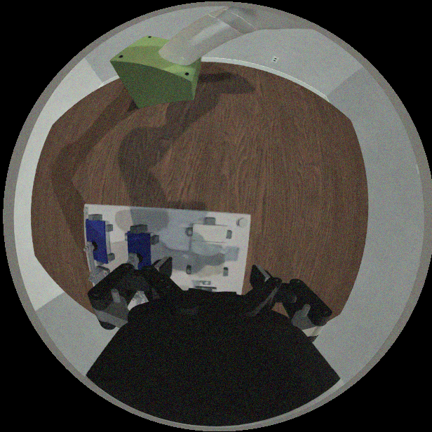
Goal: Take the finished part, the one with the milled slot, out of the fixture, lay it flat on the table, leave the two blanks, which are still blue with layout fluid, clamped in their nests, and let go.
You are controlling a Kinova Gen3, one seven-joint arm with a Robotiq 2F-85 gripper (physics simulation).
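The finished part (210, 233), a pale plate, lies in the right-hand nest of the white fixture plate (241, 260), among small grey stops. A shadow crosses it, and its slot is hard to make out. Two blue blanks, one at the far left (100, 240) and one nearer the middle (139, 241), sit in their nests with grey clamp parts over them. My gripper (211, 270) is open and empty, its fingers spread wide above the fixture's near side, one on either side of the part's line. The gripper body hides the fixture's near edge and most of the right-hand clamp.
A green block (157, 82) with a pale grey arm section (200, 40) on it stands at the back left. The brown wood table (300, 175) extends behind and to the right of the fixture. A round pin (243, 222) stands at the fixture's back right corner.
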